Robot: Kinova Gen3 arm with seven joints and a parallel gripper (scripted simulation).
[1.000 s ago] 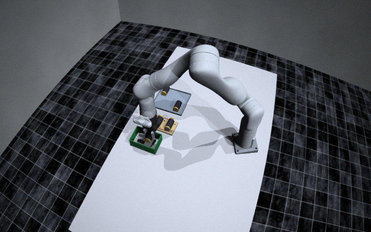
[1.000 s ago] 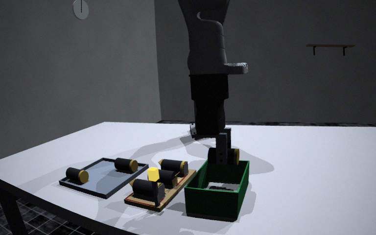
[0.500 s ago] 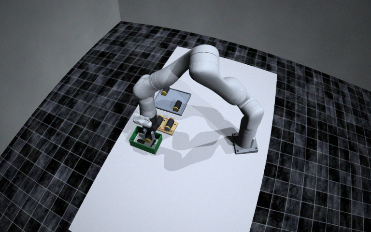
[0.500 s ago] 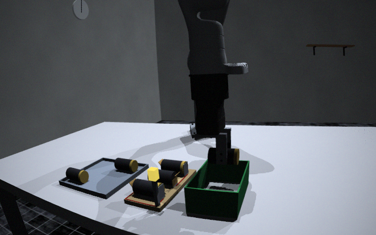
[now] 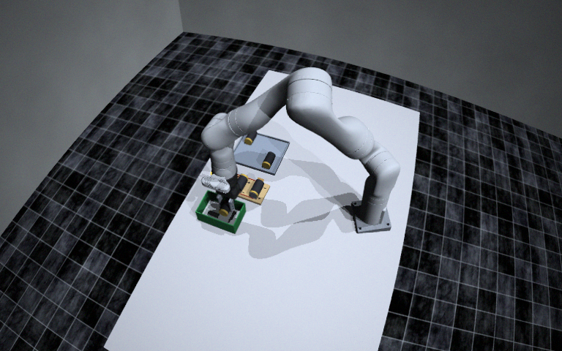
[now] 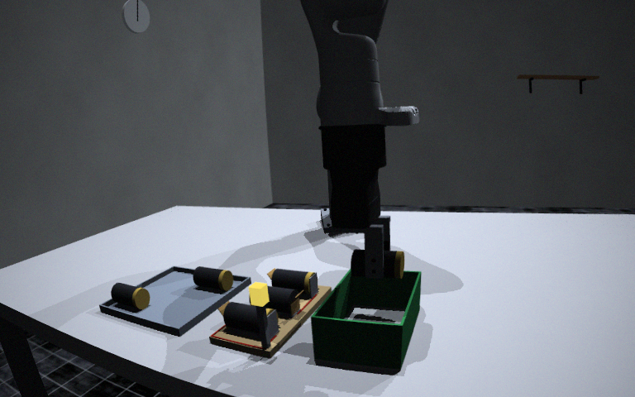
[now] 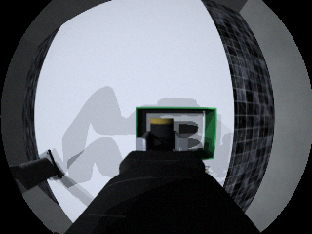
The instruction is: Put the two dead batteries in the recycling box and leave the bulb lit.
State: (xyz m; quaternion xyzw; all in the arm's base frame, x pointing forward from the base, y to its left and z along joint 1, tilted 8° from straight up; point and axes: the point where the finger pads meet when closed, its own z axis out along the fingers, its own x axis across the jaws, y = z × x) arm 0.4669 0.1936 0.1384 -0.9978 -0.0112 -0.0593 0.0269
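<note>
My hand is 8 cm above the green recycling box and 3 cm short of it. Also, from my hand: grey tray 33 cm to the right, 9 cm below, 2 cm ahead.
</note>
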